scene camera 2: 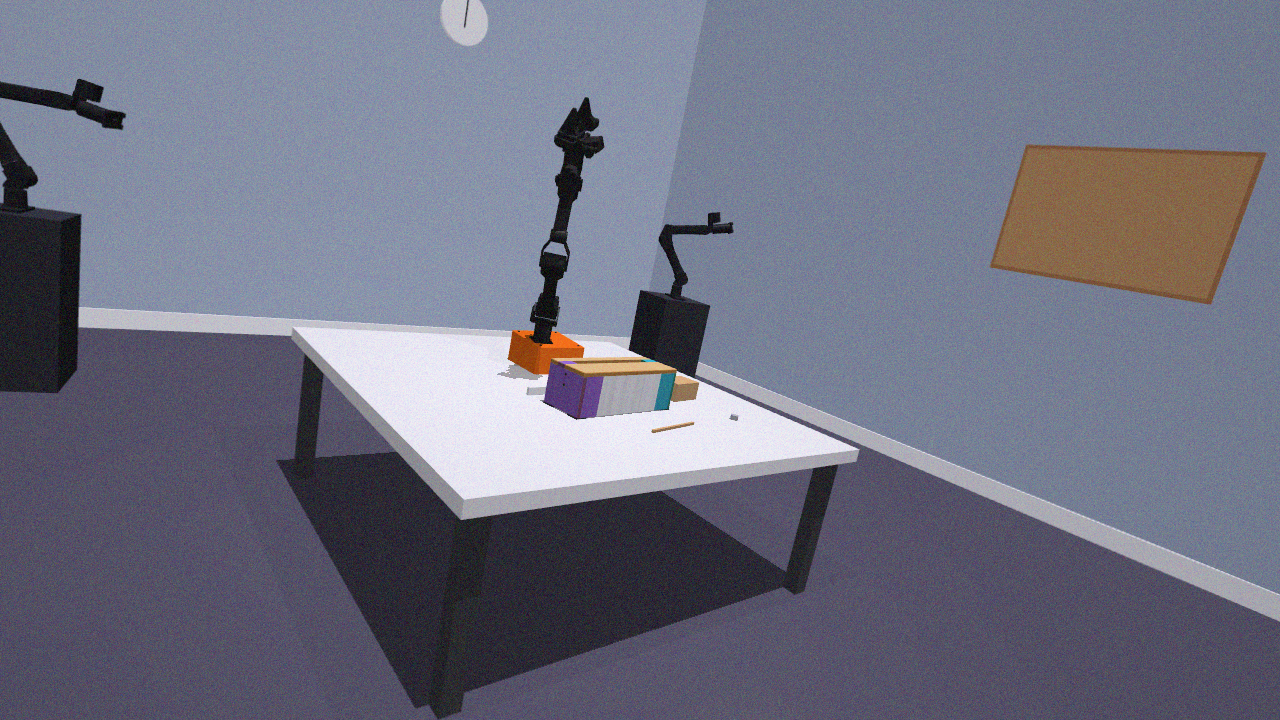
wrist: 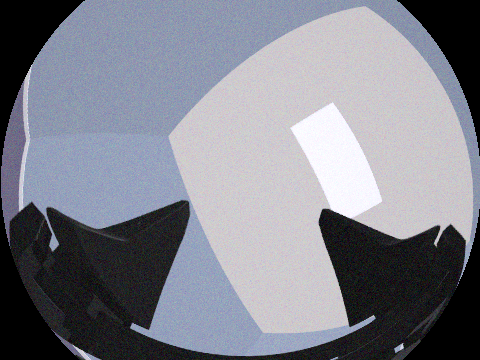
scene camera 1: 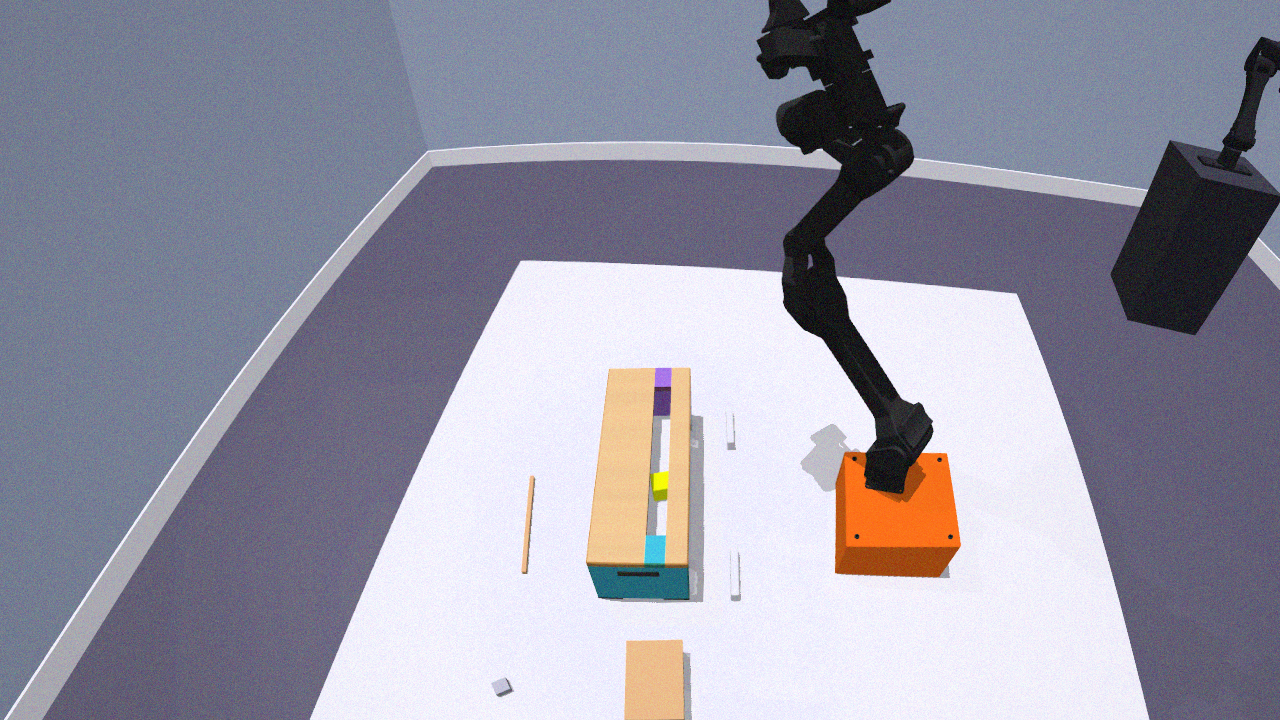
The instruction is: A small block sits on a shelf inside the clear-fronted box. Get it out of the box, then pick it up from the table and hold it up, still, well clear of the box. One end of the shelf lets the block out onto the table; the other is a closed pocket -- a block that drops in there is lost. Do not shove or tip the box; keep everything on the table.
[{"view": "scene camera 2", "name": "my gripper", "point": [580, 102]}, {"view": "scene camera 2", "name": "box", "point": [581, 387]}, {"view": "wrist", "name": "my gripper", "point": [258, 213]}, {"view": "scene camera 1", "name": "box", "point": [637, 548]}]
